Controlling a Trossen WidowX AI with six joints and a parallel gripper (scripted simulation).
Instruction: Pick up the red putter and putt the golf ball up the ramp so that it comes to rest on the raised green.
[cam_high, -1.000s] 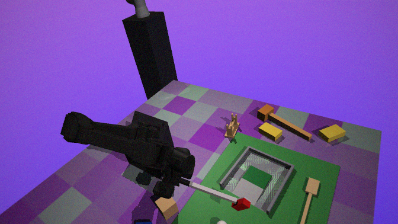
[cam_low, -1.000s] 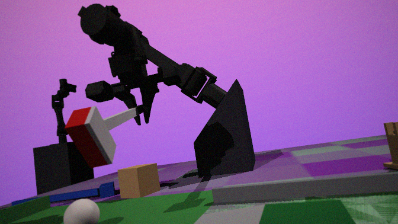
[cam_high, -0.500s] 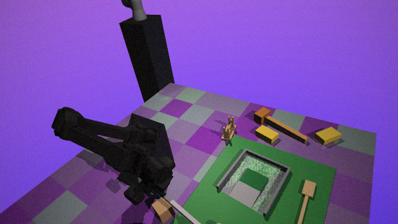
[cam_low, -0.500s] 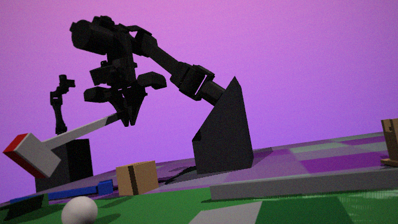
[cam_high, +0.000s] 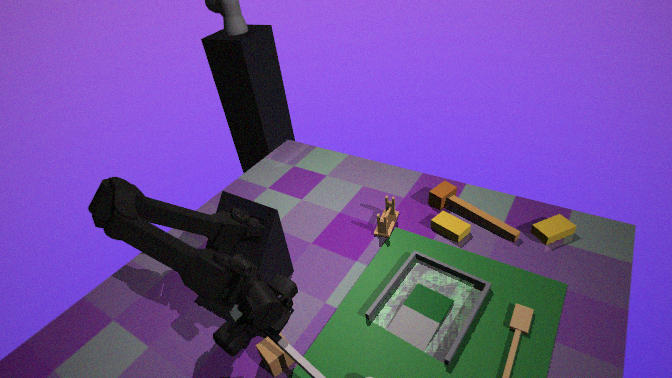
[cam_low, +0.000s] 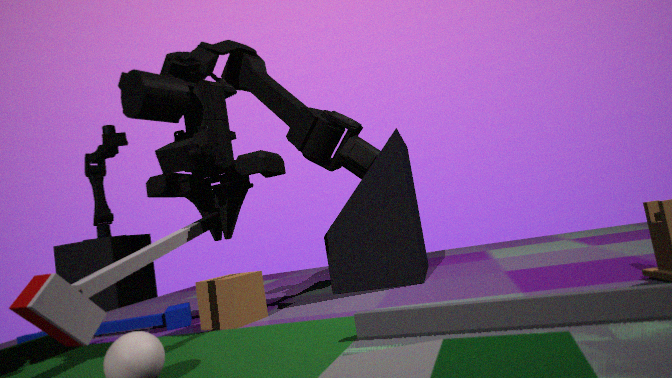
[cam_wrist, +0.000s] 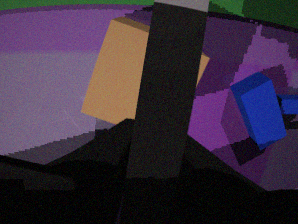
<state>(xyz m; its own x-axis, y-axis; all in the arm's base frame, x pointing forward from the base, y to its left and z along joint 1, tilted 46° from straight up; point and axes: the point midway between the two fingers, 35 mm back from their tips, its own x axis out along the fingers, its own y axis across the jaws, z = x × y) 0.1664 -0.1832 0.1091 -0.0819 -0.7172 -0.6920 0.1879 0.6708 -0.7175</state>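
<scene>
The red putter lies 12 cm ahead of my gripper tip, 2 cm to the right of it and 1 cm below it. Round my gripper tip: small wooden stand (7 cm ahead, 53 cm to the left, 7 cm below); blue mallet (4 cm behind, 21 cm to the right, 9 cm below); white golf ball (23 cm ahead, 2 cm to the left, 8 cm below).
</scene>
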